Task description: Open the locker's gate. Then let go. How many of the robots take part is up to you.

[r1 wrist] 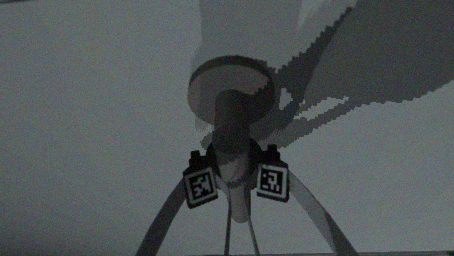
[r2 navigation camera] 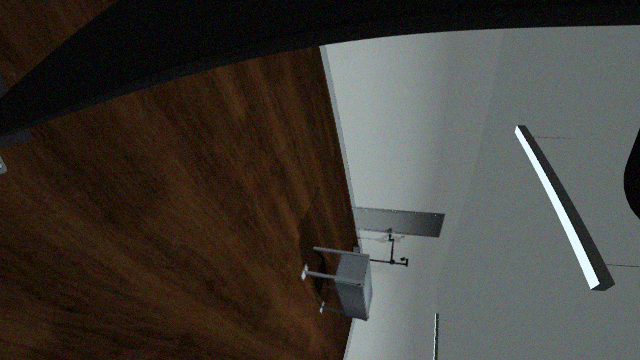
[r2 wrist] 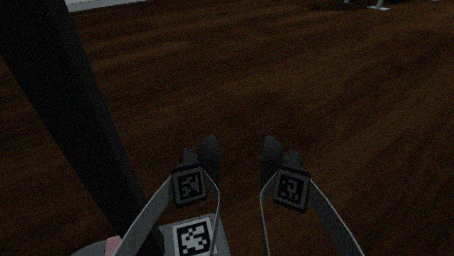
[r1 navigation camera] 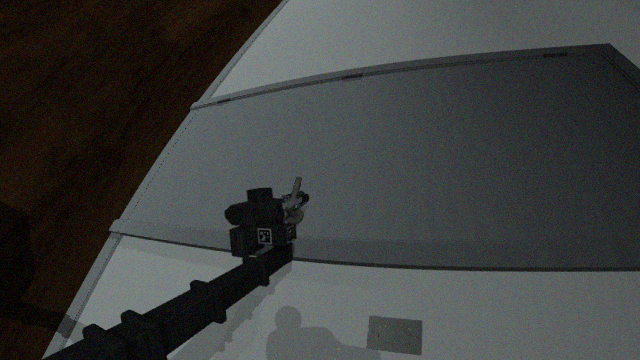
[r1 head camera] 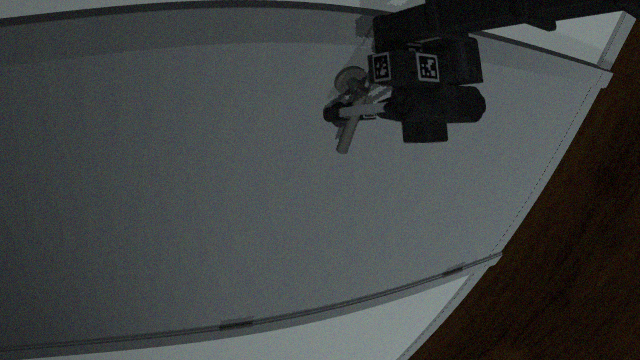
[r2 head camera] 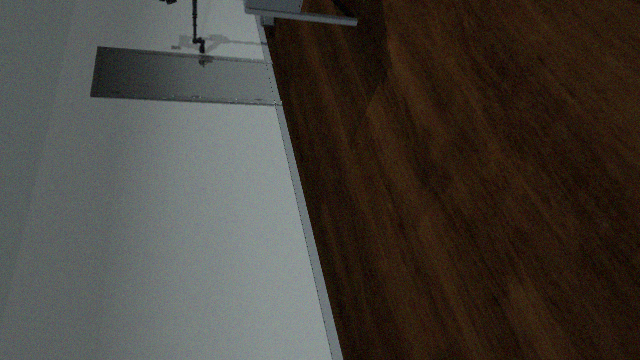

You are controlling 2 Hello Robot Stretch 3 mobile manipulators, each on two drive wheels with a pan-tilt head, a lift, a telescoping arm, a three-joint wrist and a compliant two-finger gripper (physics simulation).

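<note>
The gate (r1 head camera: 200,175) (r1 navigation camera: 450,165) is a tall grey panel with hinges along one long edge. It looks flush in its frame; no gap is visible. It also shows in the r2 head view (r2 head camera: 150,75) and the r2 navigation view (r2 navigation camera: 400,221). Its handle (r1 head camera: 343,144) (r1 navigation camera: 298,183) (r1 wrist: 240,212) is a lever on a round base. My r1 gripper (r1 head camera: 350,112) (r1 navigation camera: 298,199) (r1 wrist: 234,162) is shut on the lever, one fingertip on each side. My r2 gripper (r2 wrist: 239,159) is open and empty above the brown floor, far from the gate.
A grey plate (r1 navigation camera: 395,335) is on the wall beside the gate. A grey box-like piece on legs (r2 navigation camera: 352,285) stands near r1's arm (r2 navigation camera: 392,249) by the wall. A long bar lamp (r2 navigation camera: 560,205) hangs at the right. A dark post (r2 wrist: 75,110) rises beside r2's gripper.
</note>
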